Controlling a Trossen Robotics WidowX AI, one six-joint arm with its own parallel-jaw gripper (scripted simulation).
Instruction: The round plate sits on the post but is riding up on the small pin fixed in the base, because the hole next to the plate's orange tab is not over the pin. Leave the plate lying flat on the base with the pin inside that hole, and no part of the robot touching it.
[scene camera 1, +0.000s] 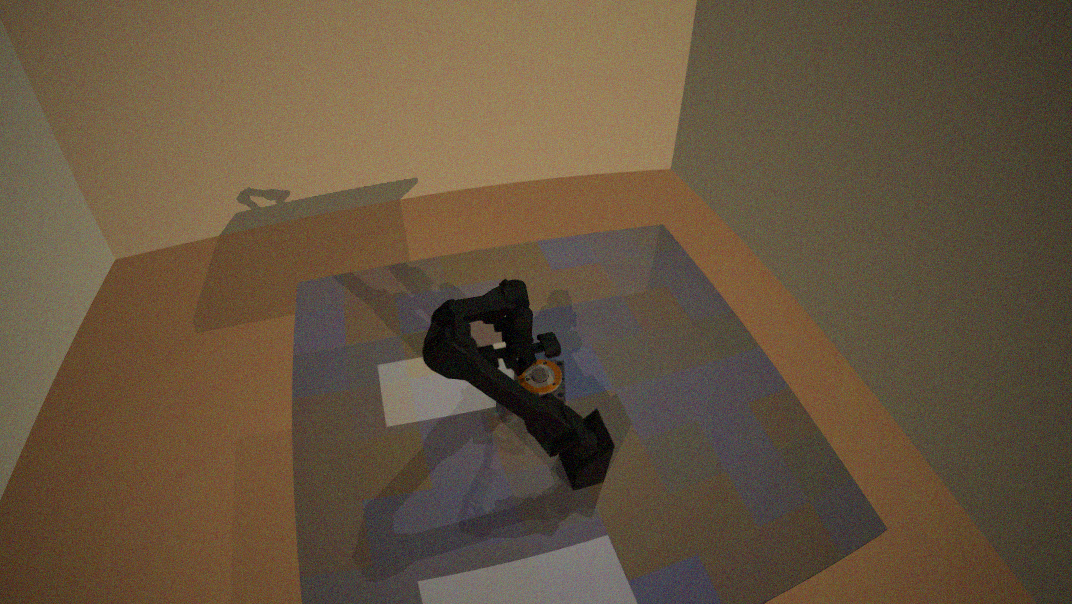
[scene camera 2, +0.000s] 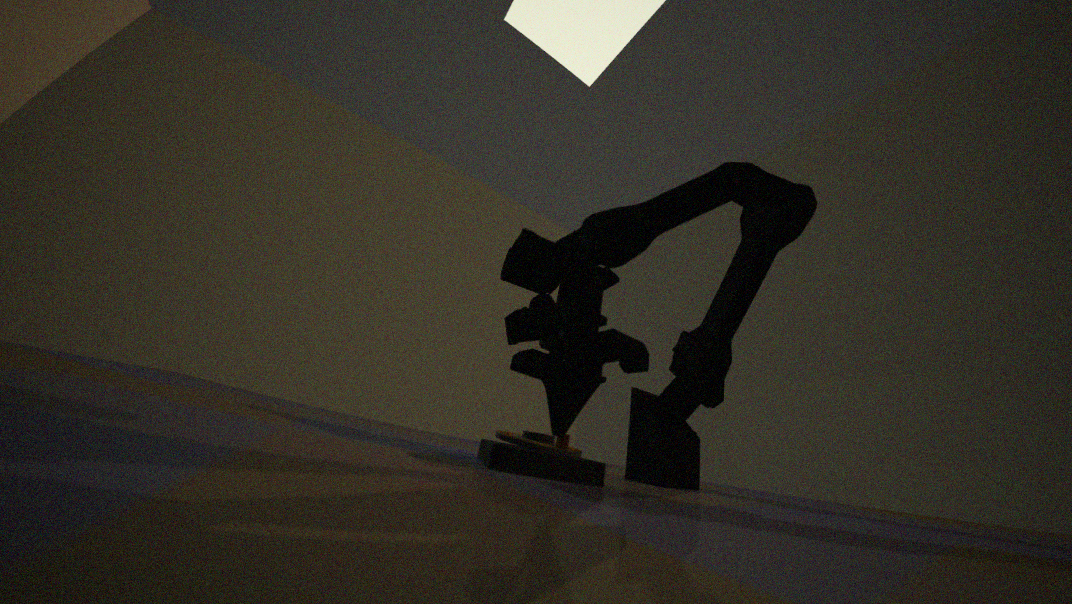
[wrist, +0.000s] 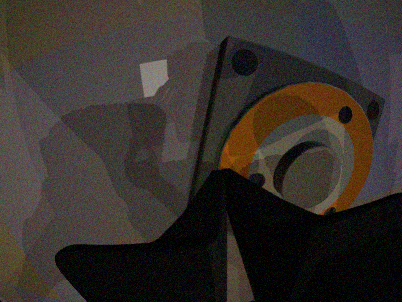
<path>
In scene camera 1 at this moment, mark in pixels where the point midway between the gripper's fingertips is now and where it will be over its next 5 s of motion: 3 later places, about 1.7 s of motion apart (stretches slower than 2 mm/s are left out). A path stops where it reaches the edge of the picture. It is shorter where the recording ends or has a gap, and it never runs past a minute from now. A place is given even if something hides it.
My gripper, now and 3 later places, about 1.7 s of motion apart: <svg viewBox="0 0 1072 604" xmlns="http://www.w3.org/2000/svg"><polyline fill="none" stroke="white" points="518,374 519,379 522,382 528,386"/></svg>
</path>
